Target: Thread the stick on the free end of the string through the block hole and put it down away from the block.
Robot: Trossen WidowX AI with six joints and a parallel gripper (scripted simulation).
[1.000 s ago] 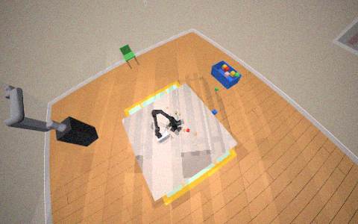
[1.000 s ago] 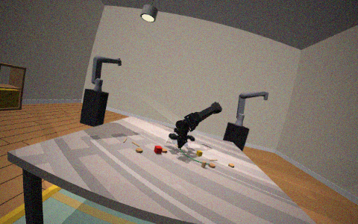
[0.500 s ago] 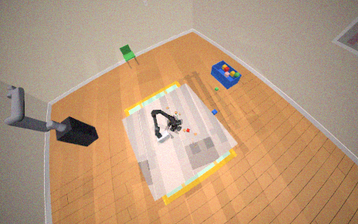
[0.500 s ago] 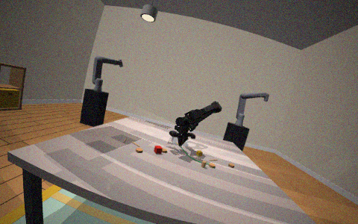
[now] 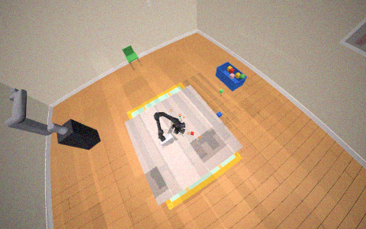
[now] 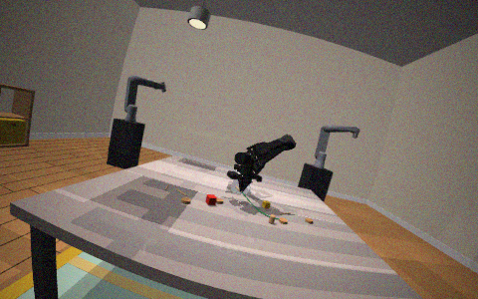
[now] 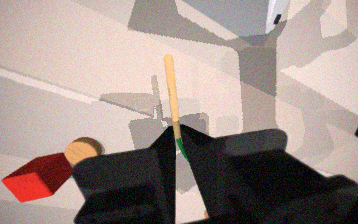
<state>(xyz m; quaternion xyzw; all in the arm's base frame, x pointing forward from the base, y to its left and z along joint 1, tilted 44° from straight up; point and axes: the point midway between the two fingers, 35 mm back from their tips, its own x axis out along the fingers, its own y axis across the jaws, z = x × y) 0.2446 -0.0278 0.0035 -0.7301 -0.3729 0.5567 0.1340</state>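
Right now the yellow wooden block is 2 cm ahead of my gripper tip, 15 cm to the left of it and 4 cm below it. The rest, counted from my gripper tip: short wooden cylinder 19 cm ahead, 14 cm to the left, 3 cm below; thin wooden stick 1 cm behind, 1 cm to the right; red cube 12 cm ahead, 14 cm to the right, 3 cm below.
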